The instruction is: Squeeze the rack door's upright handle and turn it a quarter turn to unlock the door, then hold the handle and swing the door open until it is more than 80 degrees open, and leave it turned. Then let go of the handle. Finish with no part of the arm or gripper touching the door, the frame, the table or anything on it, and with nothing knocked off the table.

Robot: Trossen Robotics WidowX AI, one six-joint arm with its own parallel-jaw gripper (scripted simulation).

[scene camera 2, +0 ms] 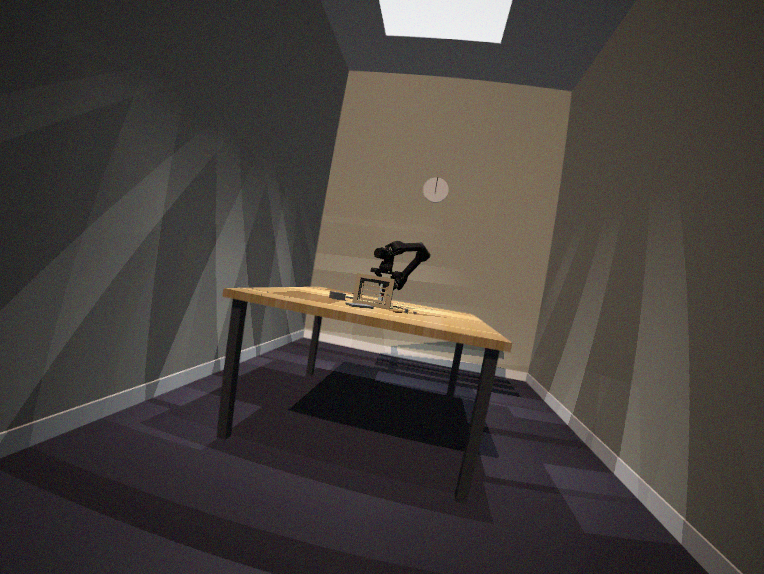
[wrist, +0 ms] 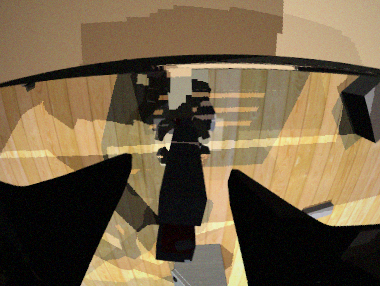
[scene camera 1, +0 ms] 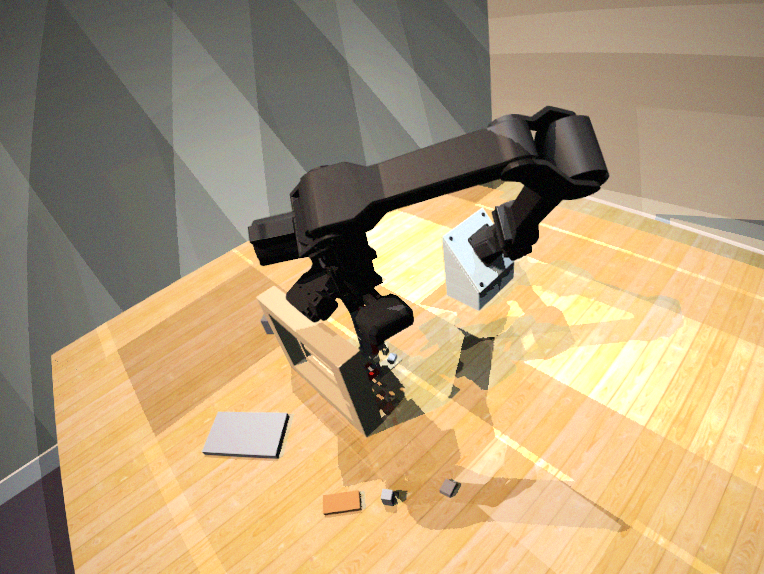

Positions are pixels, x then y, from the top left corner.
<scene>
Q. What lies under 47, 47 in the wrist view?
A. A rack frame.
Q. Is my gripper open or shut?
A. Open.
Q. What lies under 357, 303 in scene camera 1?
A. My gripper.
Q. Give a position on a rack frame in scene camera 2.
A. At 387, 288
</scene>
